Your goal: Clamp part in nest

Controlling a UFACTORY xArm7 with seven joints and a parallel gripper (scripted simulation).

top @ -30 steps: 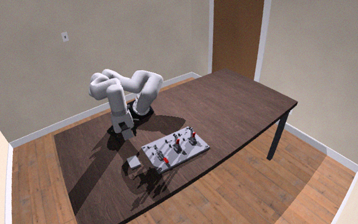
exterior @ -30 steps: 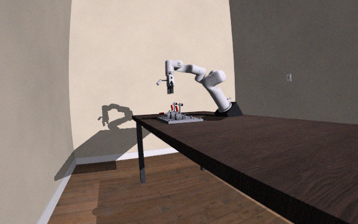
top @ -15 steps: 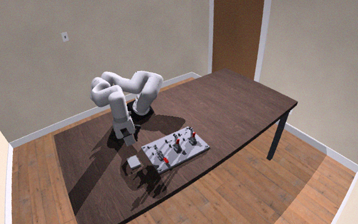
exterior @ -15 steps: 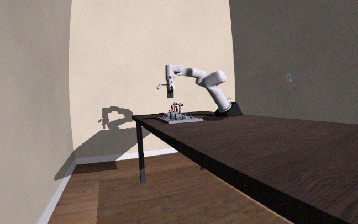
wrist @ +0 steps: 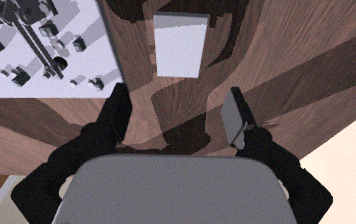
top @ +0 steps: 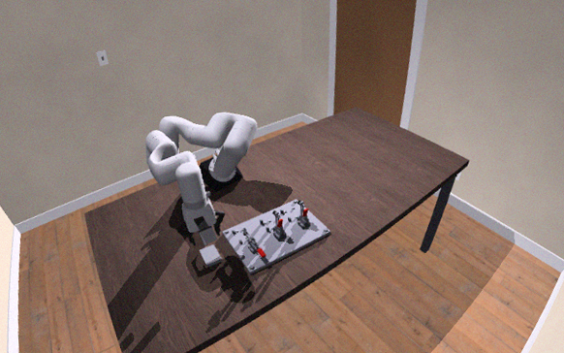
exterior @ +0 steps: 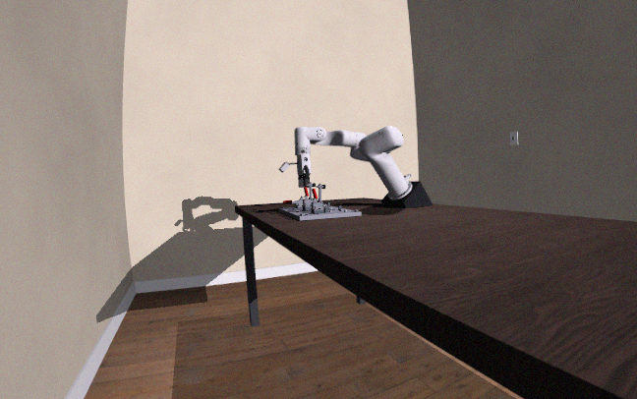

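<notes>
Now: the grey flat part 100 mm below my hand.
</notes>
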